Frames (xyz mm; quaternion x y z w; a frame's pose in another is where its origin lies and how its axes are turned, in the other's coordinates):
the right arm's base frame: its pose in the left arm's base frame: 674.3 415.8 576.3 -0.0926 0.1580 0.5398 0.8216
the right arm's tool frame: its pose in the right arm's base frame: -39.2 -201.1 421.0 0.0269 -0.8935 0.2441 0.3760
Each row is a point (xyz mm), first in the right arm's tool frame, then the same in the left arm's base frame.
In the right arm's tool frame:
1: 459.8 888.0 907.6
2: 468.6 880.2 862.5
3: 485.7 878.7 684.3
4: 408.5 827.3 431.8
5: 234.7 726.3 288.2
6: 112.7 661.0 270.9
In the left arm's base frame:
1: 7.0 -555.2 837.5
2: 8.4 -515.9 862.5
3: -9.3 -354.1 937.1
4: 40.9 -91.4 965.7
5: 174.2 100.7 885.9
6: 269.2 157.1 800.8

